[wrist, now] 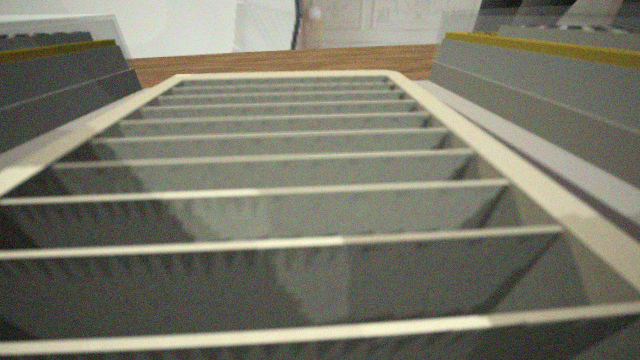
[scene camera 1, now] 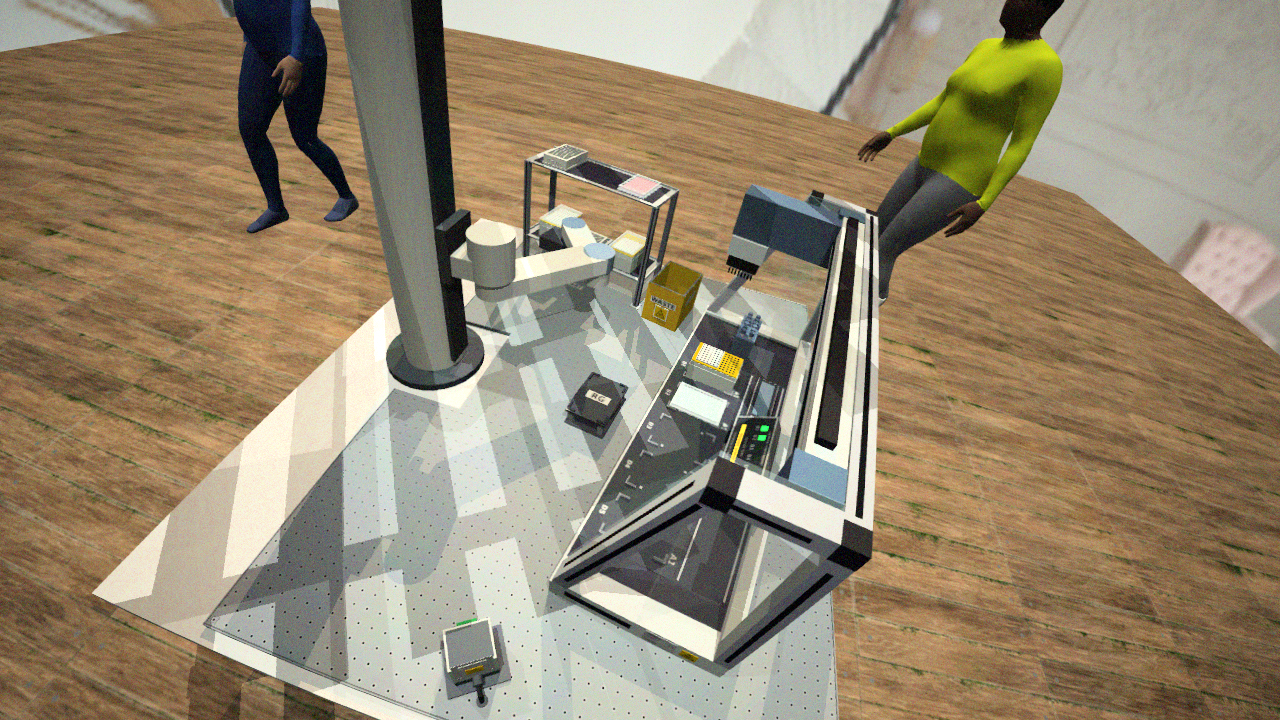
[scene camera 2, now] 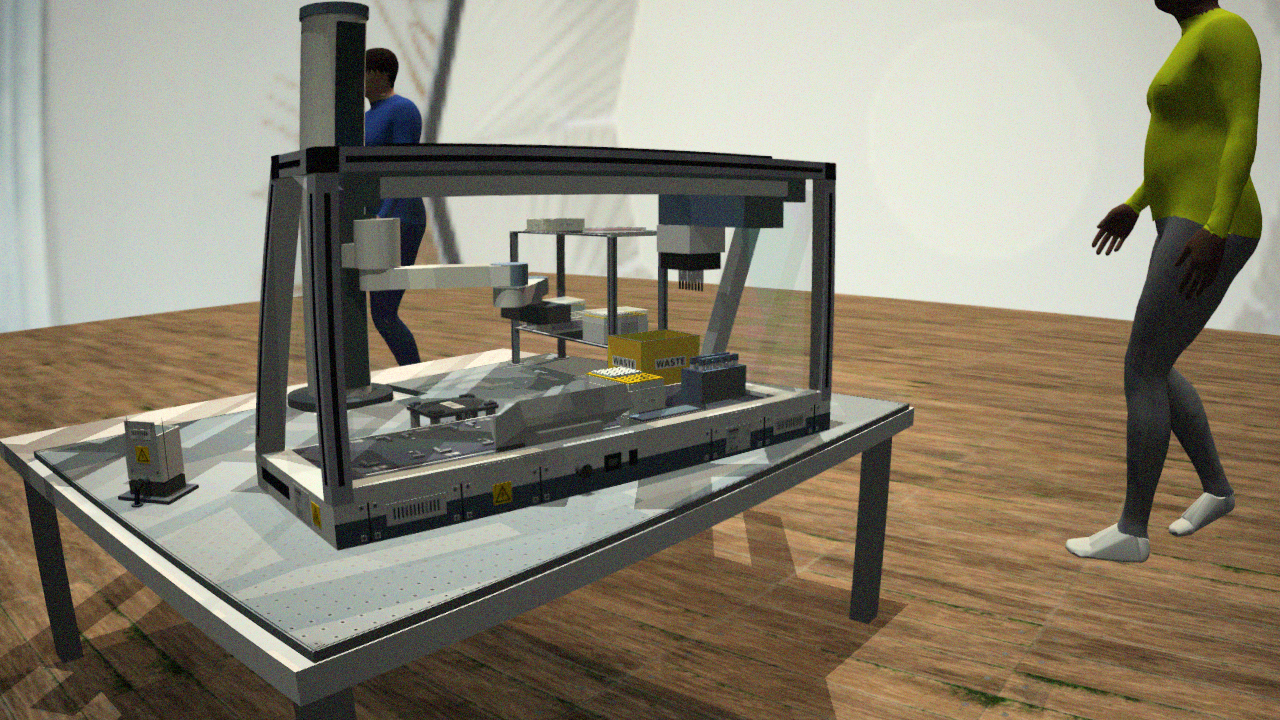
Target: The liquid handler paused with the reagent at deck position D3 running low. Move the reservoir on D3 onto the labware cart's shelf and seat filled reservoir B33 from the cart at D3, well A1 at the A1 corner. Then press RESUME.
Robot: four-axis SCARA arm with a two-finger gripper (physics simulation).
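Places are measured from the arm's base along level axes (x ahead, y left, z up), in millimetres.
Where they show: gripper, fingertip midpoint: (wrist: 291, 106) (scene camera 1: 597, 236); arm's base, origin of the base link: (scene camera 1: 436, 356).
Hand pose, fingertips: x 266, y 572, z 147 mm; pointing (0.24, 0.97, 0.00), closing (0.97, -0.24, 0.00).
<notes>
Things, the pixels of their top centre, and the offset from my fingertips. "spot": a spot on its surface instead.
- labware cart, surface spot: (scene camera 1: 646, 255) spot: dx +188, dy -146, dz +61 mm
- pale reservoir, middle of its top: (wrist: 265, 140) (scene camera 2: 567, 314) (scene camera 1: 587, 239) dx -16, dy -68, dz +16 mm
- pale slotted labware piece, middle of its top: (scene camera 2: 555, 218) (scene camera 1: 566, 152) dx -134, dy +15, dz +247 mm
- liquid handler's panel, surface spot: (scene camera 1: 753, 438) spot: dx +557, dy -665, dz -13 mm
- pink plate, middle of its top: (scene camera 1: 640, 183) dx +118, dy -46, dz +230 mm
- yellow waste bin, middle of its top: (scene camera 2: 653, 335) (scene camera 1: 676, 277) dx +292, dy -124, dz +1 mm
My gripper (scene camera 1: 552, 239) (scene camera 2: 537, 311) is at the lower level of the labware cart (scene camera 1: 646, 255) (scene camera 2: 612, 268). It is shut on a pale reservoir (wrist: 325, 210), whose row of long channels fills the wrist view. The reservoir looks level, between two grey boxes with yellow bands. Its label and well A1 corner cannot be read, and whether its base touches the shelf is hidden. A pale slotted labware piece (scene camera 1: 565, 156) (scene camera 2: 554, 224) stands on the cart's top shelf; its label is unreadable. The liquid handler's panel (scene camera 1: 753, 438) shows green marks and a yellow bar. Small deck labels are hard to read.
White boxes (scene camera 1: 629, 248) (scene camera 2: 615, 324) stand on the lower shelf, close beside my gripper. A pink plate (scene camera 1: 640, 185) lies on the top shelf. A yellow waste bin (scene camera 1: 671, 295) (scene camera 2: 653, 353) stands beside the cart. A black RG stand (scene camera 1: 597, 400) is on the table.
</notes>
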